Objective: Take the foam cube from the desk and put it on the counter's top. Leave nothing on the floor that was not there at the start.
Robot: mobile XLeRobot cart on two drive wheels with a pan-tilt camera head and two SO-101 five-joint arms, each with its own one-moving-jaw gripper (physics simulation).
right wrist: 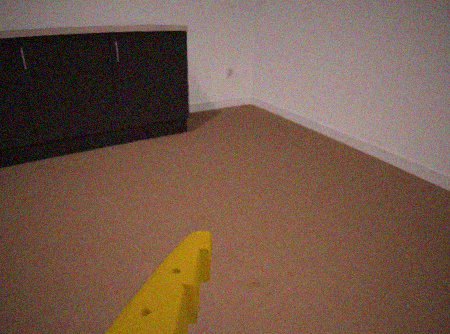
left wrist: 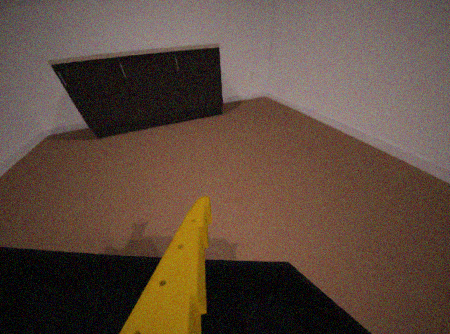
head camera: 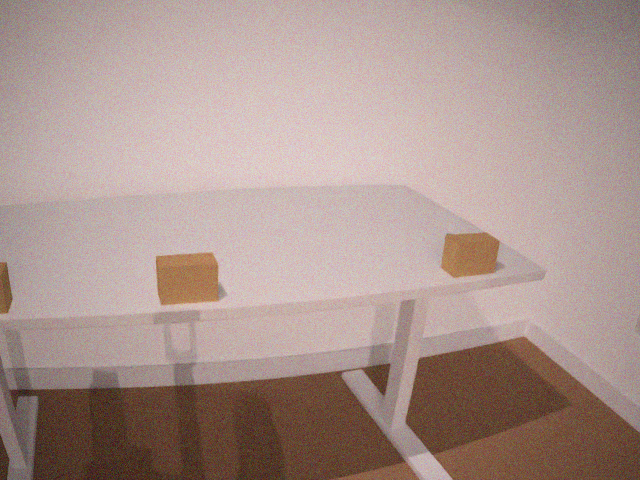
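Note:
The white desk [head camera: 310, 227] fills the middle of the head view. A tan block [head camera: 187, 279] stands near its front edge left of centre, a second tan block [head camera: 469, 254] near its right end, and part of a third tan block [head camera: 4, 287] shows at the left picture edge. Which of them is the foam cube I cannot tell. The dark counter [left wrist: 160, 90] [right wrist: 100, 90] with a light top stands against a wall in both wrist views. My left gripper [left wrist: 206, 200] and my right gripper [right wrist: 207, 235] each show one notched yellow jaw, are fully open and hold nothing. Neither shows in the head view.
The desk's right leg [head camera: 405, 361] has a long foot [head camera: 398, 439] reaching forward on the brown floor [head camera: 496, 444]. Another leg [head camera: 10, 423] stands at the left. Walls meet in a corner right of the desk. A black surface [left wrist: 250, 295] lies below my left jaw.

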